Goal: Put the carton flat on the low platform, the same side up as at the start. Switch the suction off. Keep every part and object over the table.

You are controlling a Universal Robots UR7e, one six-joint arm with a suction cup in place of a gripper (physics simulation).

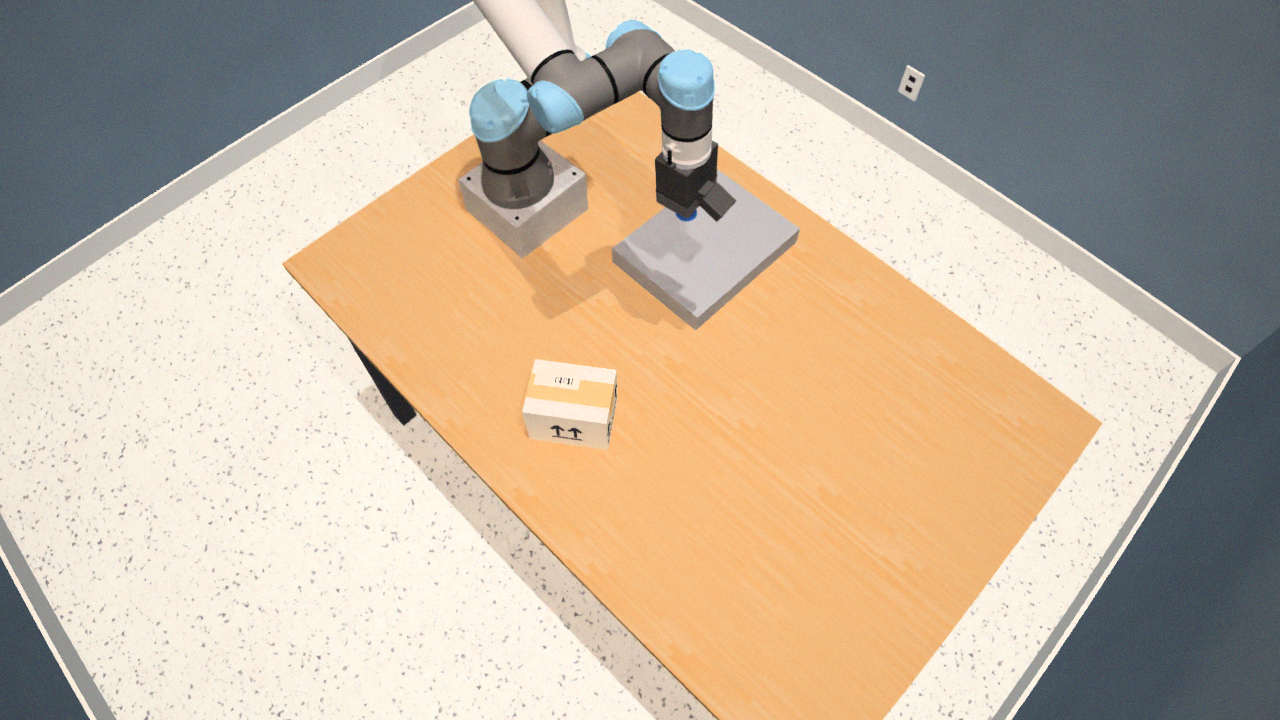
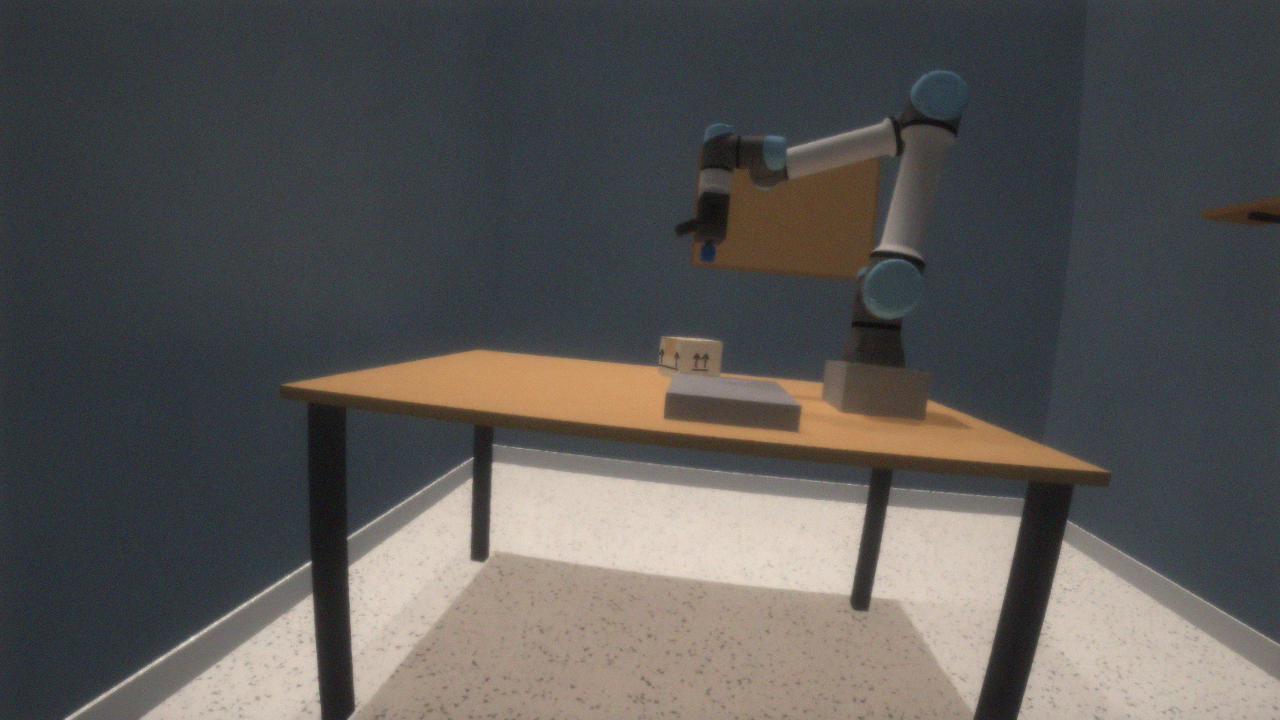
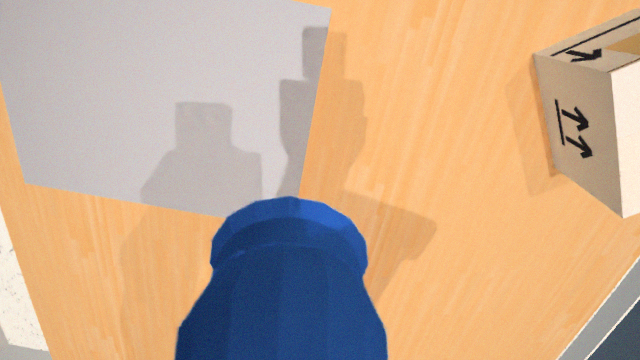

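Seen in the pictures: hand, its tool point: [image 2: 707, 260] [image 3: 289, 264]; arm's base, origin of its link: [image 1: 518, 180] [image 2: 871, 364].
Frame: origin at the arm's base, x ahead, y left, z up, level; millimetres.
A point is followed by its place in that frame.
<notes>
A white carton [image 1: 570, 402] @[x 420, y -335, z 8 mm] [image 2: 691, 356] @[x 409, y -254, z -38 mm] [image 3: 585, 110] @[x 405, y -256, z -30 mm] with an orange tape strip and a label on top stands upright on the table, its printed arrows pointing up. It is apart from the low grey platform [image 1: 716, 259] @[x 424, y 120, z -58 mm] [image 2: 732, 411] @[x 399, y 313, z -80 mm] [image 3: 100, 90] @[x 394, y 207, z -58 mm], which lies flat on the table and bears nothing. My gripper, a blue suction cup [image 1: 686, 215] @[x 423, y -11, z 210 mm] [image 2: 708, 252] [image 3: 290, 235], points down and hangs well above the table near the platform, away from the carton. Nothing hangs from the cup, so it is open.
The wooden table [image 1: 805, 447] @[x 783, y -104, z -106 mm] [image 2: 537, 394] @[x 768, y 156, z -106 mm] [image 3: 465, 200] @[x 260, y -206, z -106 mm] bears the arm's grey base block [image 1: 528, 214] @[x 77, y -55, z -1 mm] [image 2: 875, 389] @[x 35, y 105, z -46 mm], beside the platform. The carton stands near one long table edge. The arm's shadow falls across the platform and table.
</notes>
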